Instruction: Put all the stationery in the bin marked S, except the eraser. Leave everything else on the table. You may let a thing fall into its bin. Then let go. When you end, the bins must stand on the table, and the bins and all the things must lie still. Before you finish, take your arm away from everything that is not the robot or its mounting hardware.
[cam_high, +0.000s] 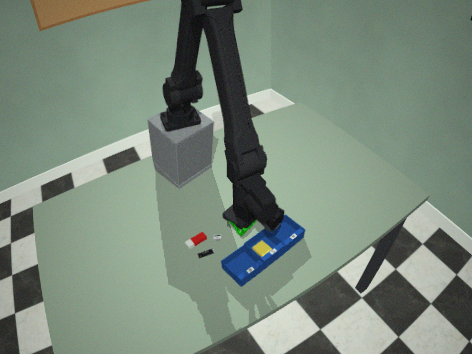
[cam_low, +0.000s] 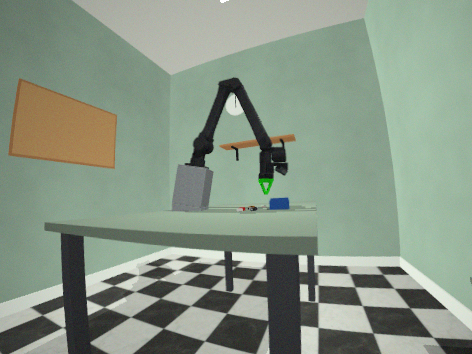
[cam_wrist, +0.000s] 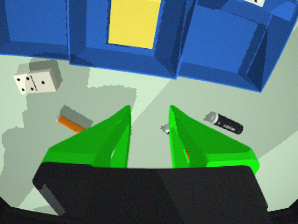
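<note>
My hand is 50 mm short of the blue bin row, 50 mm above it and 40 mm to the right of it. Also, from my hand: orange pen-like item: 110 mm behind, 70 mm below, 60 mm to the left; then yellow pad: 60 mm below, 50 mm ahead, 40 mm to the left; then black item: 120 mm to the right, 70 mm below, 20 mm behind.
</note>
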